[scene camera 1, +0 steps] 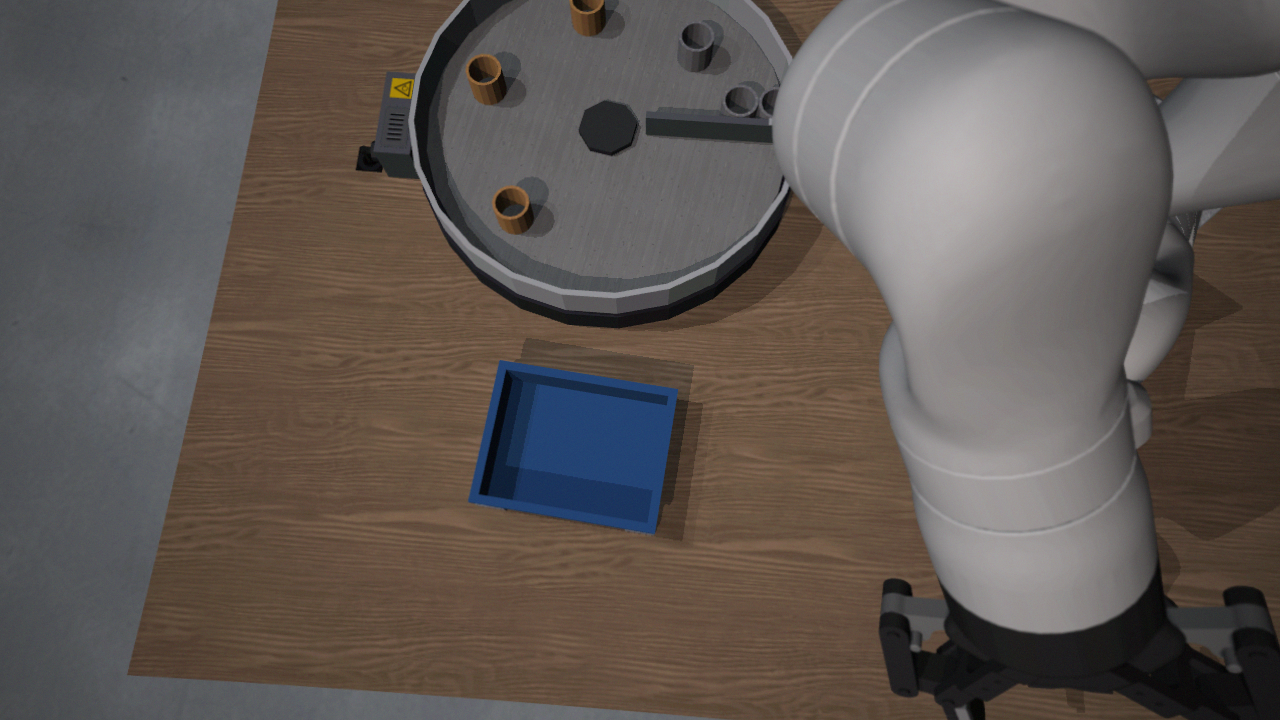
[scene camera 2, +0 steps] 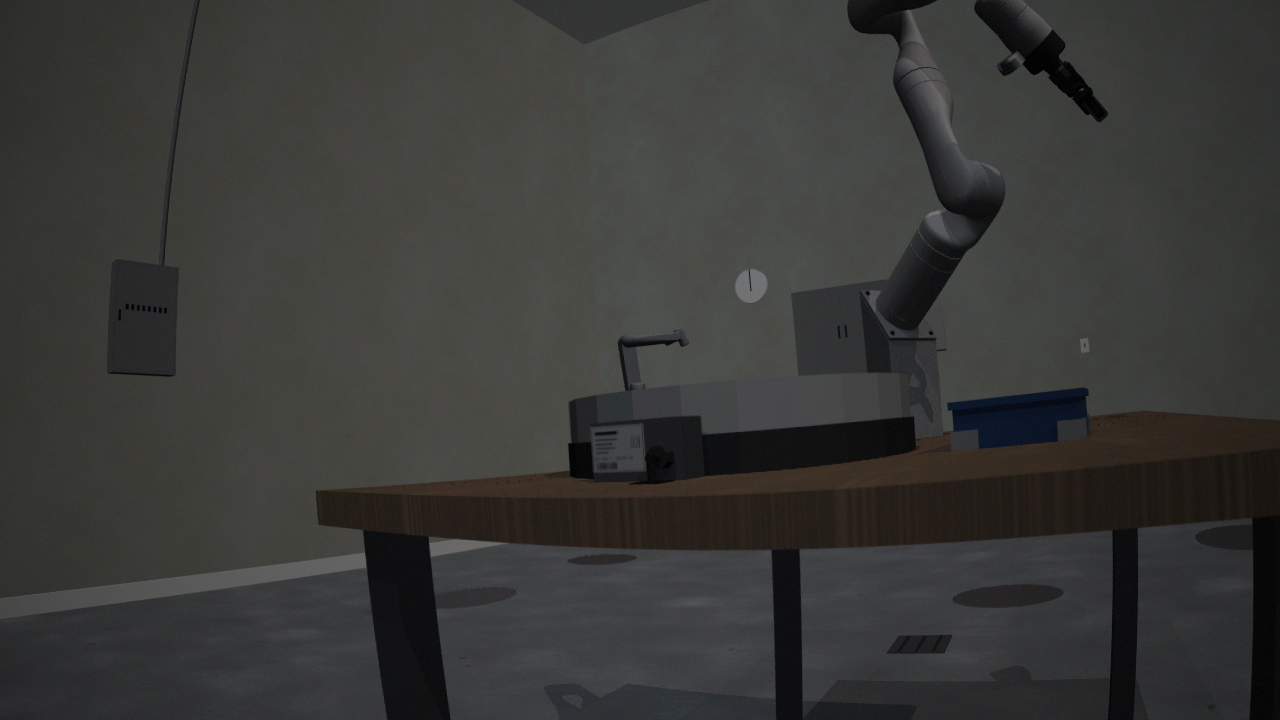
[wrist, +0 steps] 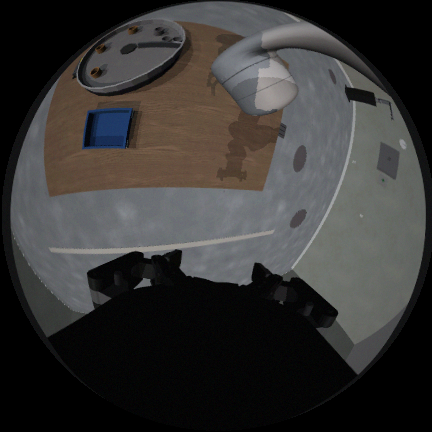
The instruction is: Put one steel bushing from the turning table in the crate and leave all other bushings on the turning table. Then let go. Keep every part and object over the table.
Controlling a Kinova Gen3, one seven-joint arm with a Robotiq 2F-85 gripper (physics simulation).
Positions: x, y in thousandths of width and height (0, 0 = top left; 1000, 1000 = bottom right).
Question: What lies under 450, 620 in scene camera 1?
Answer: A blue crate.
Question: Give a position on a blue crate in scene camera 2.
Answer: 829, 577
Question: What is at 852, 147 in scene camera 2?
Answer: My gripper.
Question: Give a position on a blue crate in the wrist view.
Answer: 247, 295
